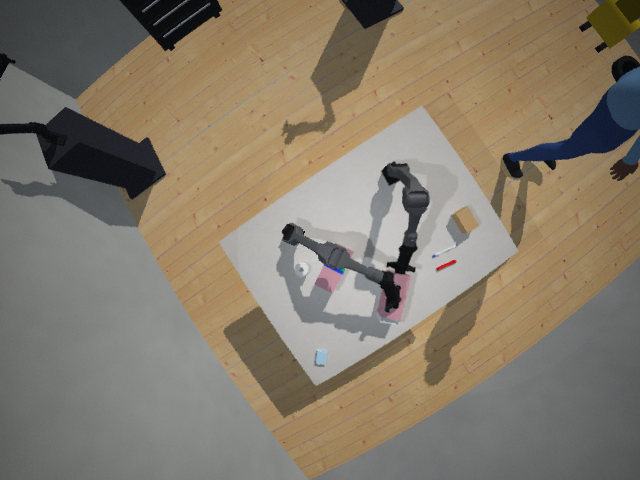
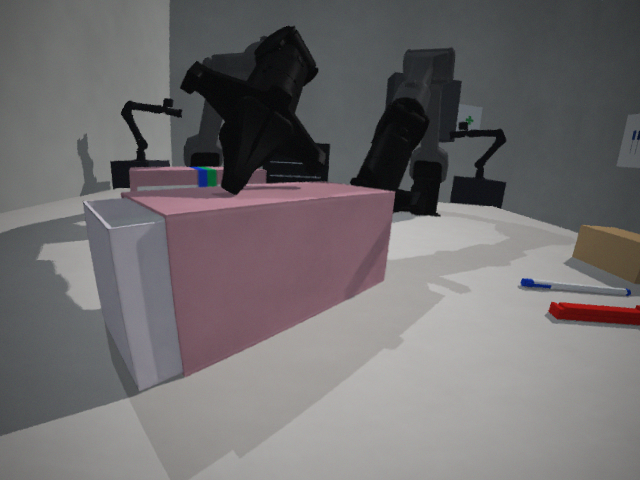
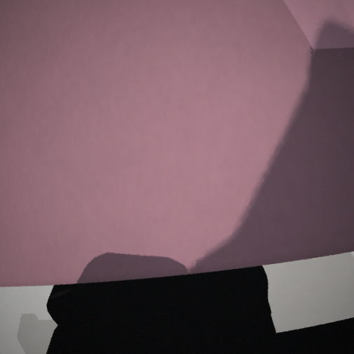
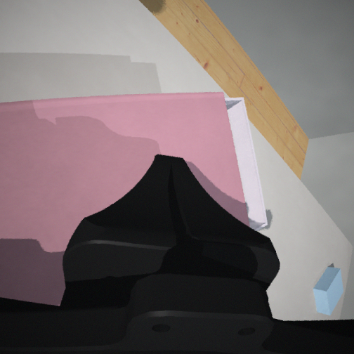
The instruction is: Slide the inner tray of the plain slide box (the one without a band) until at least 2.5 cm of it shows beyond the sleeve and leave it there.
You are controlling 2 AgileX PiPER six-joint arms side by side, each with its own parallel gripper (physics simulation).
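The plain pink sleeve (image 1: 405,285) (image 2: 279,258) (image 3: 150,150) (image 4: 200,130) lies on the table. Its whitish inner tray (image 1: 388,322) (image 2: 142,299) (image 4: 250,165) sticks out of the end away from the left gripper, showing a short stretch with an open top. My left gripper (image 1: 401,270) (image 3: 160,284) is shut, at the opposite end; its fingertips are hidden inside the sleeve. My right gripper (image 1: 391,303) (image 2: 235,191) (image 4: 166,173) is shut and points down at the sleeve's top, touching or almost touching it near the tray end.
The banded pink box (image 1: 329,281) (image 2: 165,176) lies behind. A blue-white pen (image 1: 445,251) (image 2: 584,287), a red marker (image 1: 445,265) (image 2: 594,313) and a tan block (image 1: 465,219) (image 2: 610,248) lie to the right. A light blue block (image 1: 321,357) (image 4: 327,292) lies near a table corner.
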